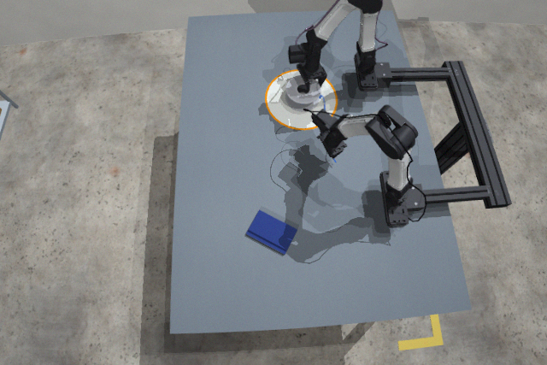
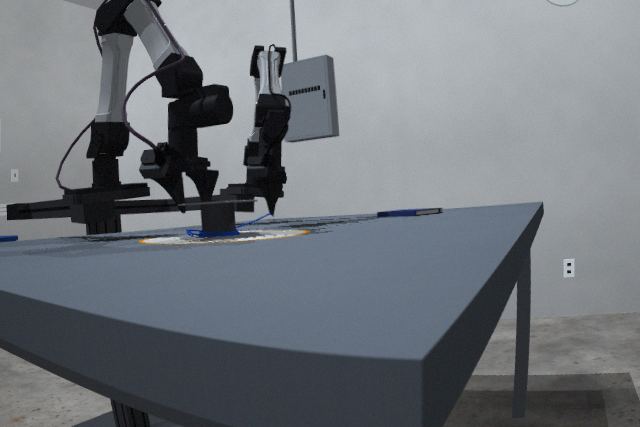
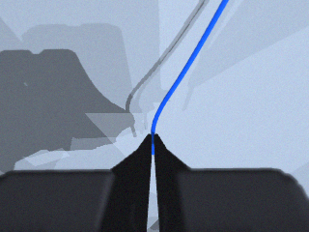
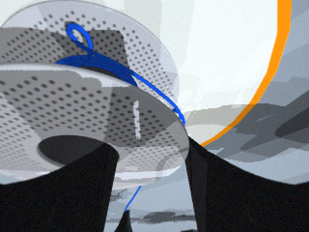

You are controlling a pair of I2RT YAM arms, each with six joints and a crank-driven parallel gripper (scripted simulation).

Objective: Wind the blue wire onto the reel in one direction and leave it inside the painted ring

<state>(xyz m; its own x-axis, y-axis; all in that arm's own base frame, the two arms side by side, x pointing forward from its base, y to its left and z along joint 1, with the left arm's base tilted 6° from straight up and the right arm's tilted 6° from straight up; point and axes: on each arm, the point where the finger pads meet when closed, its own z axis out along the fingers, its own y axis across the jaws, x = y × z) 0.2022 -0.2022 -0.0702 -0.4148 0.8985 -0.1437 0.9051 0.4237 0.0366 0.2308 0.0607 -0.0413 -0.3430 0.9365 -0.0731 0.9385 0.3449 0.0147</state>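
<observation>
Right now the perforated reel is 50 mm ahead of my right hand, 20 mm below it and 10 mm to the left of it. Round my right hand: orange painted ring: 50 mm below, 50 mm ahead, 10 mm to the left; then blue book: 610 mm to the left, 230 mm ahead, 50 mm below.
</observation>
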